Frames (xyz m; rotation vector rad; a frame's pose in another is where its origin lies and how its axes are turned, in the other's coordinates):
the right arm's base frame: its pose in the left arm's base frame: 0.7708 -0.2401 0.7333 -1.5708 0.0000 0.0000
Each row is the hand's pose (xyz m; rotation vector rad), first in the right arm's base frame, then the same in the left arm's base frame.
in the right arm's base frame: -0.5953 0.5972 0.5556 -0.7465 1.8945 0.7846
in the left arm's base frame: 0.1755 0.3155 0.1361 -1.5882 2.2611 -0.9368
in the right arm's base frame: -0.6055 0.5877 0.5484 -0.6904 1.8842 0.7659
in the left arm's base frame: 0.1653 0.3083 0.1456 -1.5534 2.2193 -0.9365
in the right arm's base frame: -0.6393 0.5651 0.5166 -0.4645 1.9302 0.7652
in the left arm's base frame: 0.1315 0.2765 0.1682 -1.3310 2.1793 -0.9419
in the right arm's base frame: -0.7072 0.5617 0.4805 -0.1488 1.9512 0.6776
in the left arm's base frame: 0.0636 0.2404 0.1716 -1.0645 2.0321 -0.9845
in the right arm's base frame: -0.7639 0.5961 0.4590 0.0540 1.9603 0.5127
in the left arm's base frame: 0.0069 0.2189 0.1372 -0.9099 1.8609 -1.0893
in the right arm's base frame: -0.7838 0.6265 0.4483 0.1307 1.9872 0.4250
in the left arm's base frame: -0.0130 0.2082 0.1068 -0.8375 1.7954 -1.1627
